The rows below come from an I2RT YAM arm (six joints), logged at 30 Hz.
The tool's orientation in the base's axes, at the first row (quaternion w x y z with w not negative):
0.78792 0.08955 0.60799 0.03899
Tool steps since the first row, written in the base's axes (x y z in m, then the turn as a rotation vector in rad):
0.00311 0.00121 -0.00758 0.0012 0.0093 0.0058
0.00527 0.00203 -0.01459 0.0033 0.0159 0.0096
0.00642 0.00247 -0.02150 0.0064 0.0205 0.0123
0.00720 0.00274 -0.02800 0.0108 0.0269 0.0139
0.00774 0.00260 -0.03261 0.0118 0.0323 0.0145
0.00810 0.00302 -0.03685 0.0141 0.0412 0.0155
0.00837 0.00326 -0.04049 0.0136 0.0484 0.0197
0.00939 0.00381 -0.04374 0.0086 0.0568 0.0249
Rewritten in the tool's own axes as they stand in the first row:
0.00822 -0.00009 0.00103 -0.0036 0.0103 0.0017
0.01558 -0.00051 0.00133 -0.0056 0.0176 0.0040
0.02252 -0.00133 0.00070 -0.0066 0.0227 0.0073
0.02895 -0.00225 -0.00016 -0.0059 0.0295 0.0113
0.03345 -0.00323 -0.00075 -0.0052 0.0350 0.0119
0.03765 -0.00360 -0.00148 -0.0041 0.0440 0.0135
0.04122 -0.00404 -0.00213 -0.0070 0.0518 0.0134
0.04467 -0.00406 -0.00200 -0.0118 0.0608 0.0091

